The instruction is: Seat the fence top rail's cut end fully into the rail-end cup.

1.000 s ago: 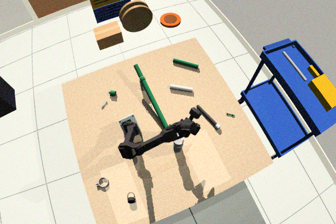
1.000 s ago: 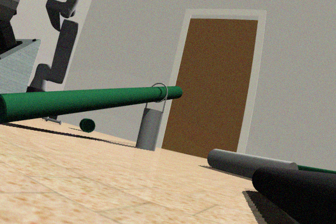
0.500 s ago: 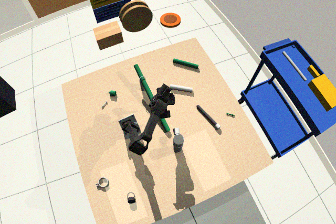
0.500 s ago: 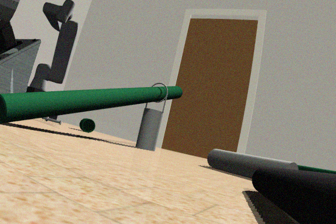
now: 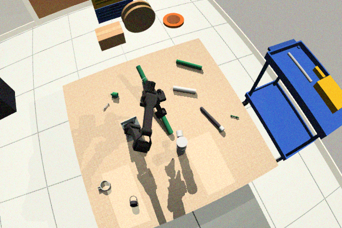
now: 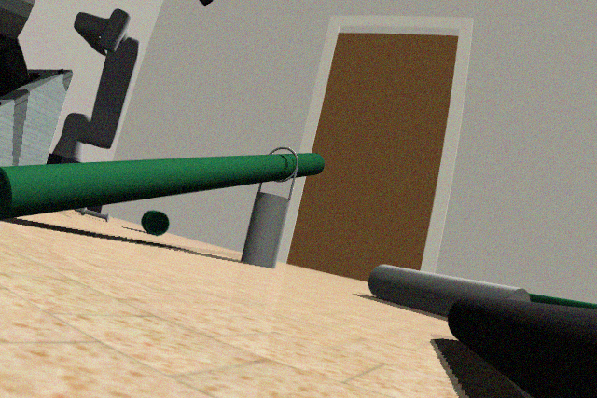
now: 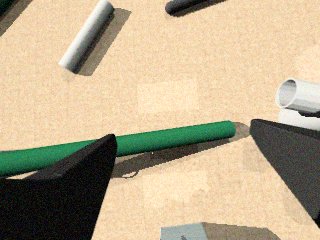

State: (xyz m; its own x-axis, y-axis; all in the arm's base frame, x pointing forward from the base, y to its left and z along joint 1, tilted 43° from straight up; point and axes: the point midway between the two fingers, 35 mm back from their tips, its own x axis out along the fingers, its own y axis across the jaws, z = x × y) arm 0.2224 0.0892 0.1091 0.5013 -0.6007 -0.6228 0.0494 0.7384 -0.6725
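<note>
My gripper tip is 19 cm to the left of the grey rail-end cup, 12 cm above it and 2 cm short of it. Round my gripper tip: green cap 37 cm to the left, 25 cm behind, 22 cm below; white pipe 25 cm ahead, 22 cm below, 16 cm to the left; bolt 34 cm behind, 31 cm to the left, 23 cm below.
</note>
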